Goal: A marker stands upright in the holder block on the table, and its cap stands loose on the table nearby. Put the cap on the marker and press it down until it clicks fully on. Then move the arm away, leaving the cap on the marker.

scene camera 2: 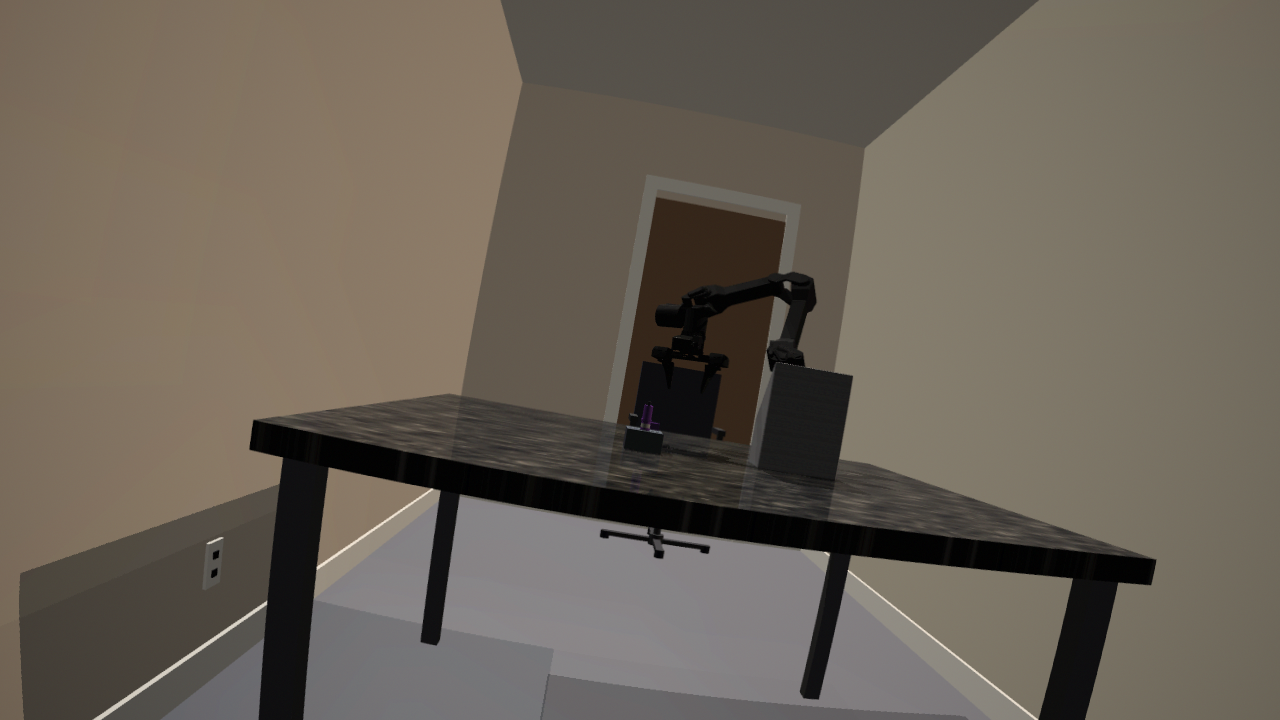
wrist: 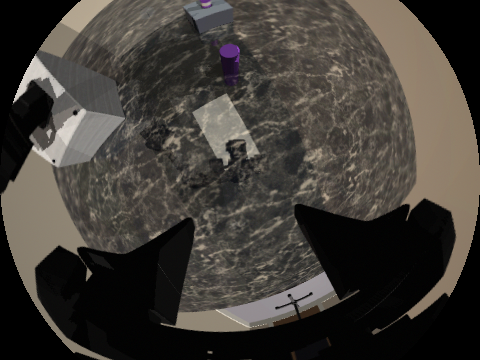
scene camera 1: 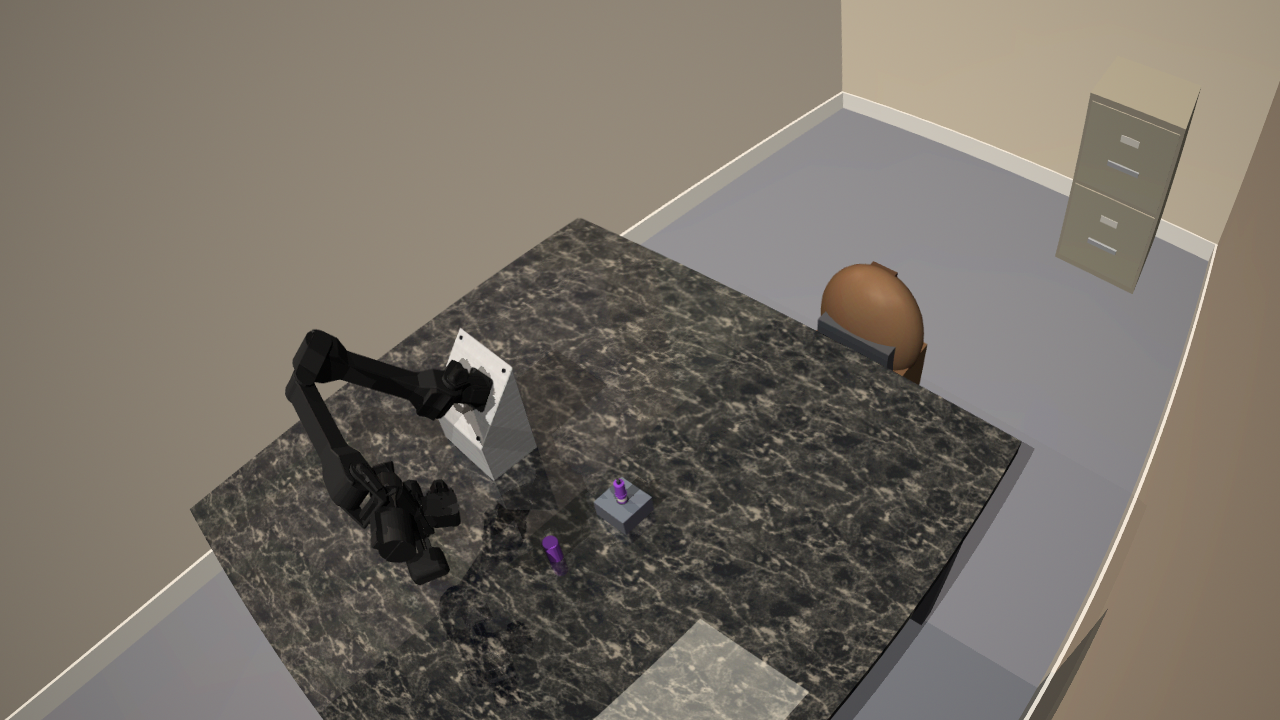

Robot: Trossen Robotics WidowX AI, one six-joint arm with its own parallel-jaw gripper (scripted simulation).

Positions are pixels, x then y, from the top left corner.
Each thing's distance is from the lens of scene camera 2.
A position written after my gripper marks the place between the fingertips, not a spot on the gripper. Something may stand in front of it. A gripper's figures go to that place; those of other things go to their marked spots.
my gripper [scene camera 2: 685,391]: 1.87 m
holder block [scene camera 2: 636,440]: 1.50 m
